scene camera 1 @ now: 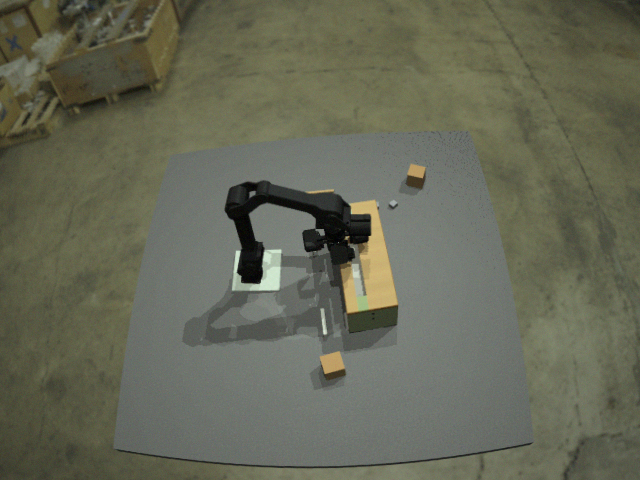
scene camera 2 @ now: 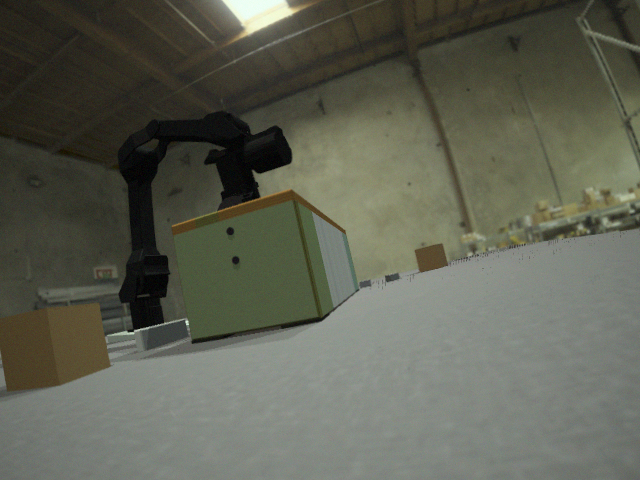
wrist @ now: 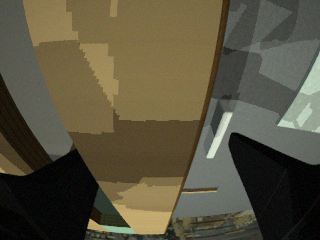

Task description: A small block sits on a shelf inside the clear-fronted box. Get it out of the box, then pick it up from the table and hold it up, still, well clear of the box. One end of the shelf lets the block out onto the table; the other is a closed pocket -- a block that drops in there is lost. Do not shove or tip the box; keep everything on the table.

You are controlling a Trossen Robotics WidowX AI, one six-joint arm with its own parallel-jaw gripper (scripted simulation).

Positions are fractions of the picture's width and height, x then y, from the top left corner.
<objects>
A long box shows in scene camera 1 (0.58,0.63), in scene camera 2 (0.43,0.54) and in the wrist view (0.41,0.39).
</objects>
